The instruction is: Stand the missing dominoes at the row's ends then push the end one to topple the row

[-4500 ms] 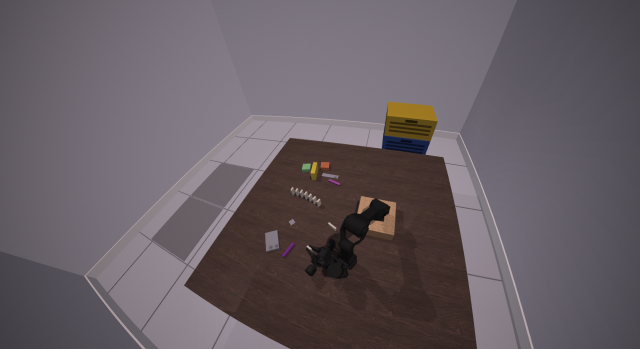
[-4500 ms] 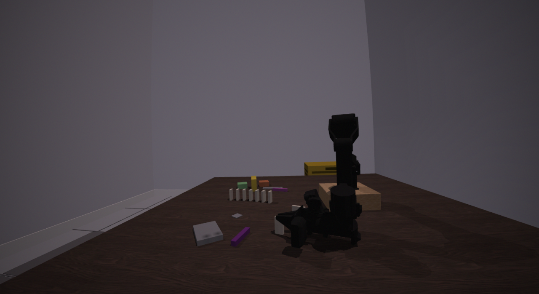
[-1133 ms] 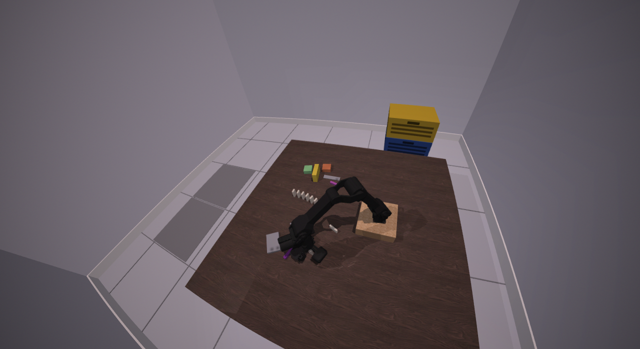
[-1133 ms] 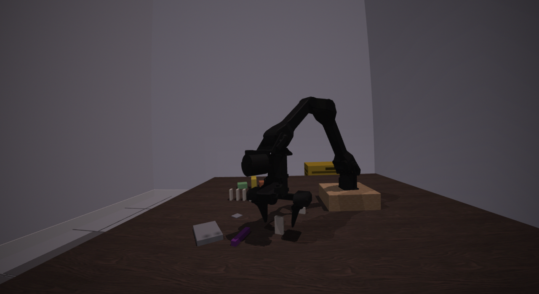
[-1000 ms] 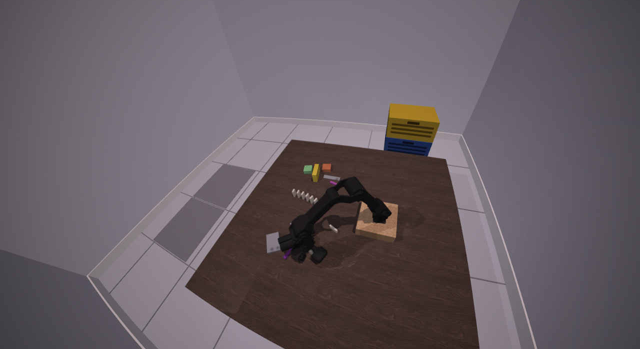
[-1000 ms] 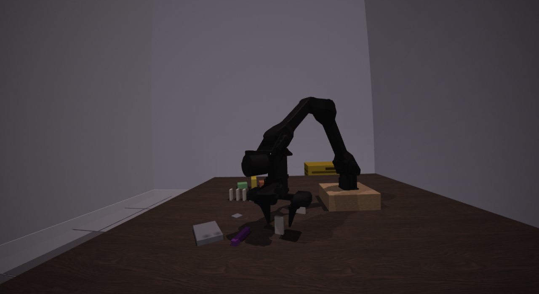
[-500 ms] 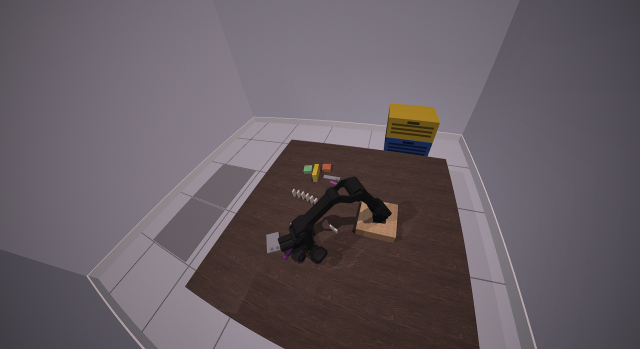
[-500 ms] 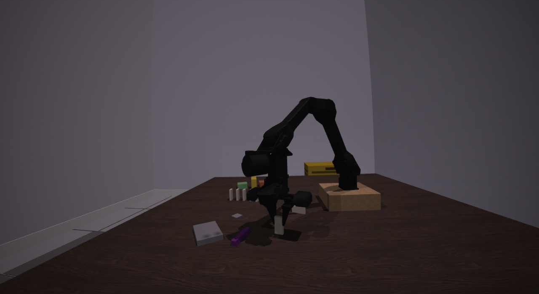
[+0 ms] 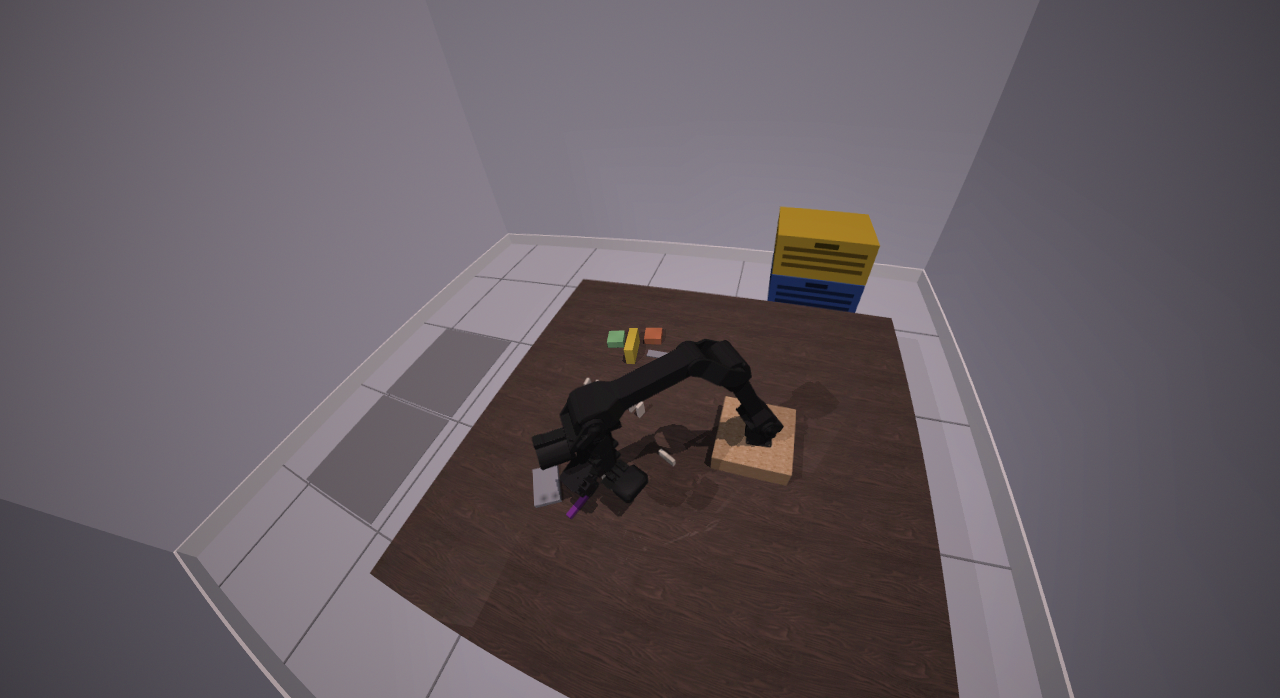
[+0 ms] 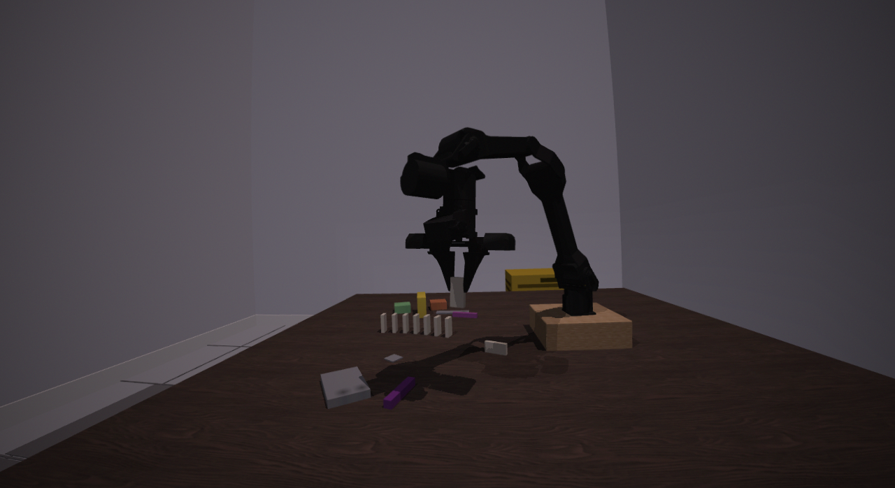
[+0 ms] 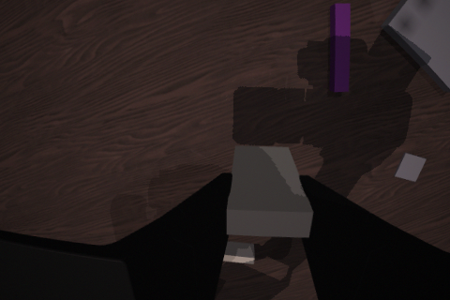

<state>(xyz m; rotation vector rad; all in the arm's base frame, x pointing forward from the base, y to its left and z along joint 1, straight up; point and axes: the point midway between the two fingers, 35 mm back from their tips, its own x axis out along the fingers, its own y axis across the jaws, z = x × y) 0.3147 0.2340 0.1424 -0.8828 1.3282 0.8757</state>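
The purple stick lies 100 mm ahead of my gripper tip, 20 mm to the left of it and 170 mm below it. Round my gripper tip: small grey tile: 150 mm ahead, 140 mm to the right, 170 mm below; magenta bar: 30 mm behind, 470 mm to the right, 170 mm below; grey flat block: 210 mm ahead, 10 mm to the right, 170 mm below.
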